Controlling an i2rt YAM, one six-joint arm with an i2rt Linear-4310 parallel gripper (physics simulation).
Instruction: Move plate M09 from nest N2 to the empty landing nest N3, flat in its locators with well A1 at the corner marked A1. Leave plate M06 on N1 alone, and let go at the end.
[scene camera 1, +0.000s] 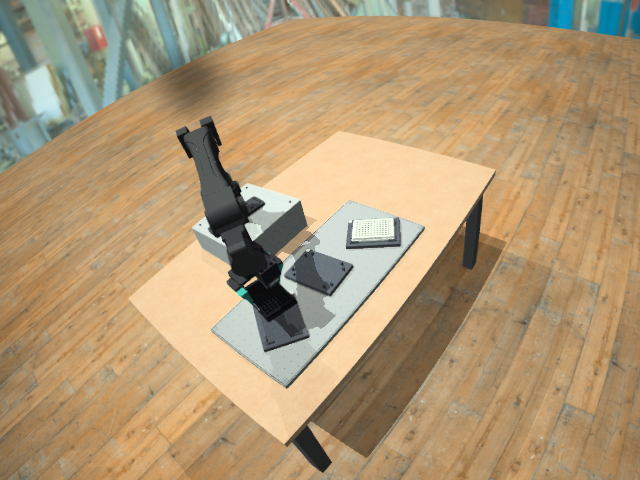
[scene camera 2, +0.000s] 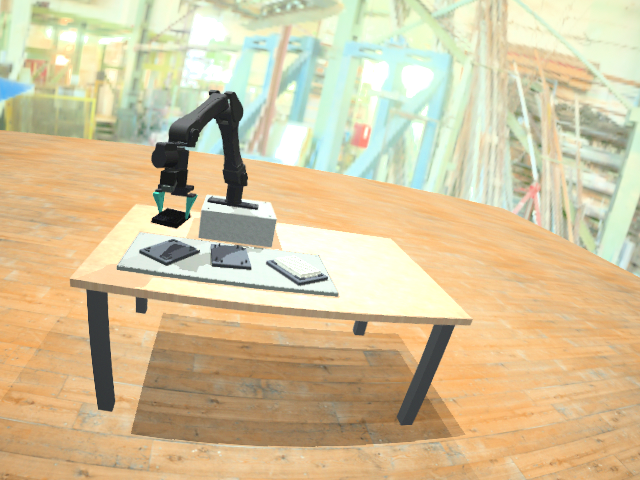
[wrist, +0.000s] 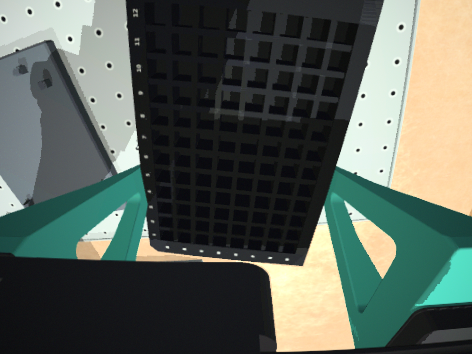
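Note:
A black well plate, M09 (scene camera 1: 272, 303) (scene camera 2: 170, 218) (wrist: 240, 132), hangs roughly level, raised behind the end nest in scene view 2. My gripper (scene camera 1: 266, 290) (scene camera 2: 174, 213) (wrist: 235, 175) is shut on its long sides. In the wrist view, column numbers run along its left edge, 12 at the top; the A1 mark is not legible. The middle dark nest (scene camera 1: 319, 271) (scene camera 2: 230, 256) (wrist: 75, 142) is bare, with corner locators. The end nest (scene camera 1: 279, 333) (scene camera 2: 168, 251) is also bare. Nest labels are unreadable. A pale plate, M06 (scene camera 1: 373, 228) (scene camera 2: 297, 267), sits in the other end's nest (scene camera 1: 374, 245) (scene camera 2: 283, 274).
The nests stand on a pale perforated board (scene camera 1: 286, 372) (scene camera 2: 310, 290) (wrist: 380, 130) on the wooden table (scene camera 1: 413, 170) (scene camera 2: 372, 258) (wrist: 445, 125). The arm's grey base box (scene camera 1: 286, 227) (scene camera 2: 237, 227) stands behind the board, close to the middle nest.

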